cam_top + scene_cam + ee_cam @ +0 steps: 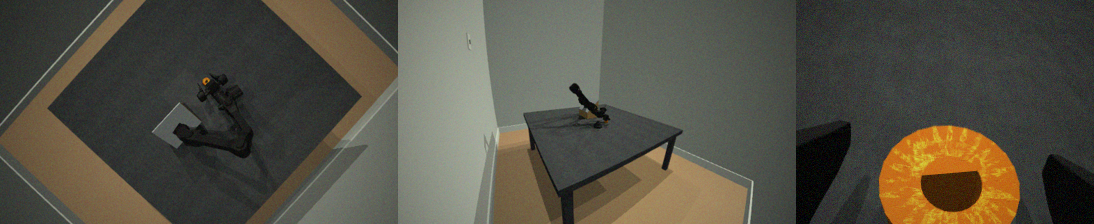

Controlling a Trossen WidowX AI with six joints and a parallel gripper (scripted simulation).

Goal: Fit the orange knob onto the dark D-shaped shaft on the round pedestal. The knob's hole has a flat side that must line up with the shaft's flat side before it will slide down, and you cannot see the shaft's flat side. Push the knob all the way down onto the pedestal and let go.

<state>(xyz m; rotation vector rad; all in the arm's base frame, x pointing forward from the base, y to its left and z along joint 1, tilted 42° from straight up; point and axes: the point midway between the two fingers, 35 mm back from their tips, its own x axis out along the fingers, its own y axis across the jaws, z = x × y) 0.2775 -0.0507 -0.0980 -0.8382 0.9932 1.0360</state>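
Now: the orange knob 20 mm to the right of my gripper tip, 10 mm below it and 10 mm behind it. From my gripper tip the other things lie so: shaft (180 mm to the right, 30 mm ahead, 10 mm below).
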